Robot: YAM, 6 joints.
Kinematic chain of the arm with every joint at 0, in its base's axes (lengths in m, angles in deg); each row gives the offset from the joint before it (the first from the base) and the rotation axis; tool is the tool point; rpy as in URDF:
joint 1: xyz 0 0 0.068 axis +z
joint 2: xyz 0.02 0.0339 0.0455 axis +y
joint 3: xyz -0.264 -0.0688 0 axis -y
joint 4: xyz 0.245 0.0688 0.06 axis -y
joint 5: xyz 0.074 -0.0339 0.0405 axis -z
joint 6: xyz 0.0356 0 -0.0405 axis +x
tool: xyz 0 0 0 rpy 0 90 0
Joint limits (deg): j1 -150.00..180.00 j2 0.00..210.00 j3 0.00..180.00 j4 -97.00..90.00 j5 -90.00..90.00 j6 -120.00..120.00
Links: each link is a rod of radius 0.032 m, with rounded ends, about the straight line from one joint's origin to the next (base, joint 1, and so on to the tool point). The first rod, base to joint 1, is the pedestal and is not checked.
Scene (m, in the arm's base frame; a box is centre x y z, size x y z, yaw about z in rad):
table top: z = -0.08
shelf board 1: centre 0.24 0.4 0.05 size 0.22 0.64 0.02 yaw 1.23
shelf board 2: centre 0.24 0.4 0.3 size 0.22 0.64 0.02 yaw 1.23
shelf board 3: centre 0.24 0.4 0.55 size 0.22 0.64 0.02 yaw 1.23
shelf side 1: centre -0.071 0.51 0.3 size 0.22 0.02 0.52 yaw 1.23
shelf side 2: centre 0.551 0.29 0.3 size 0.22 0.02 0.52 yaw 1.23
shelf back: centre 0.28 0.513 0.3 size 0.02 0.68 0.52 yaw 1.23
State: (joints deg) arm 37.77 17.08 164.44 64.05 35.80 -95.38
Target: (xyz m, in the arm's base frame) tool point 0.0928 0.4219 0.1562
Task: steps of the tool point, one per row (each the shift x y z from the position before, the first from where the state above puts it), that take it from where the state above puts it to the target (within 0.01 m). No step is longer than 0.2 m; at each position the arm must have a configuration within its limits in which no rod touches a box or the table.
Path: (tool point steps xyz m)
1: 0.0625 -0.0127 0.1409
2: 0.0897 0.0280 0.1225
3: 0.1014 0.0687 0.0897
4: 0.0966 0.1015 0.0470
5: 0.0776 0.1198 -0.0006
6: 0.0498 0.1194 -0.0462
7: 0.0199 0.0996 -0.0839
8: -0.0051 0.0639 -0.1085
9: -0.0201 0.0182 -0.1165
10: -0.0224 -0.0286 -0.1072
11: 0.0109 0.0523 0.0149
12: 0.0157 0.0527 0.0049
13: 0.0206 0.0509 -0.0050
14: 0.0247 0.0469 -0.0148

